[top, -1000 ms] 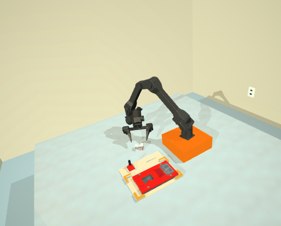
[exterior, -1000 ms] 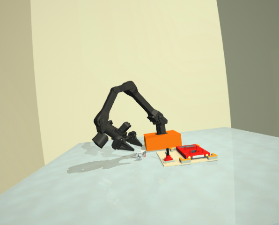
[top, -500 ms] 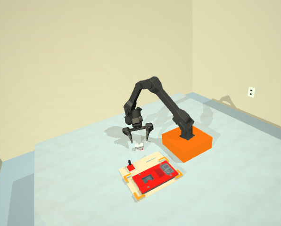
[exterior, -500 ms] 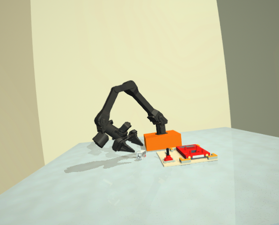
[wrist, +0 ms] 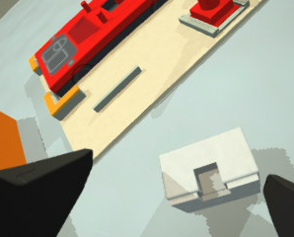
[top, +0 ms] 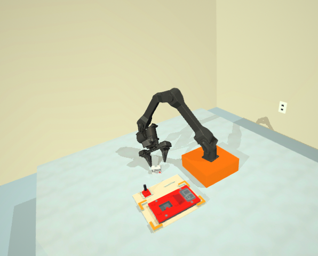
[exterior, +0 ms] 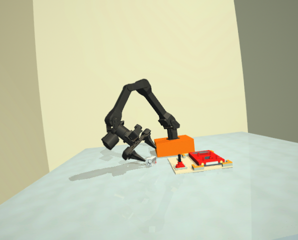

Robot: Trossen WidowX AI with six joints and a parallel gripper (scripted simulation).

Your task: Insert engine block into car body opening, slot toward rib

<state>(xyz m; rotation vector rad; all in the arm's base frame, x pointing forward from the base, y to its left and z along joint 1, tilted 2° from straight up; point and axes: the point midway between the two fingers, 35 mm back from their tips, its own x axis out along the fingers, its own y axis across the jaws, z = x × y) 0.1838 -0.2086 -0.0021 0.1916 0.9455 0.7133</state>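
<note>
My gripper tip is 10 mm short of the engine block, 10 mm to the left of it and 20 mm above it. Round my gripper tip: black post (150 mm ahead, 80 mm to the left, 10 mm below).
</note>
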